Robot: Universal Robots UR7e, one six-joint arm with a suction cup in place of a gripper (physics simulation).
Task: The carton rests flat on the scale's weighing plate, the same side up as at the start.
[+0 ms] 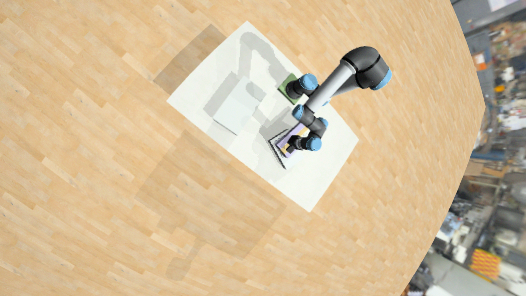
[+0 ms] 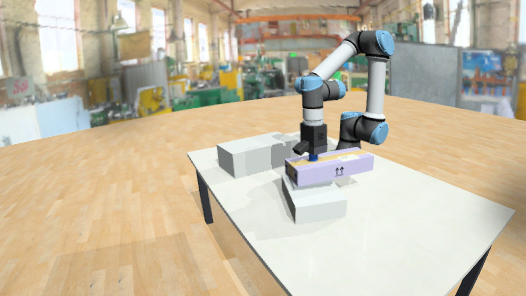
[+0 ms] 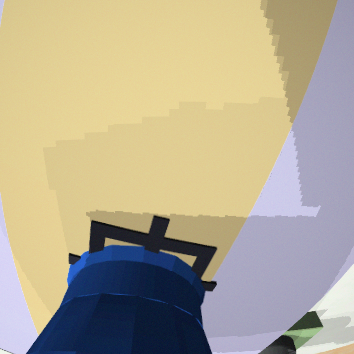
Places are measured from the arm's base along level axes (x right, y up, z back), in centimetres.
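Pixels of known places: hand, its tool point: (image 2: 313, 163) (image 3: 140, 259); arm's base, origin of its link: (image 1: 293, 90).
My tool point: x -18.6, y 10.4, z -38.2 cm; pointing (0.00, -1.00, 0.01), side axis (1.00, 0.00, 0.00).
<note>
Ahead of a thing's pixels: the offset from my tool point to its top centre. Level surfaces: height alone.
The lilac carton {dx -2.4, dy +1.4, dz +6.8 cm} (image 1: 286, 141) (image 2: 325, 173) (image 3: 150, 65) has tan tape along its top, and the arrows on its long side point up. It looks level over the weighing plate {dx -0.4, dy -4.7, dz -2.6 cm} (image 2: 314, 186) of the pale grey scale {dx -4.6, dy -4.7, dz -4.3 cm} (image 2: 322, 206). One end overhangs the scale. A gap under the carton is too small to tell. My blue suction cup (image 2: 313, 157) (image 3: 137, 255) is on the taped top, nearer one end, with the suction on and the carton attached. The carton hides most of the plate.
A large pale grey block {dx +43.5, dy -1.5, dz -1.2 cm} (image 1: 234, 107) (image 2: 247, 162) stands on the white table {dy -13.3 cm} (image 1: 312, 187) (image 2: 400, 230), on the other side of the scale from the overhanging carton end. My arm's base stands on a green plate (image 1: 286, 82) at the table's edge.
</note>
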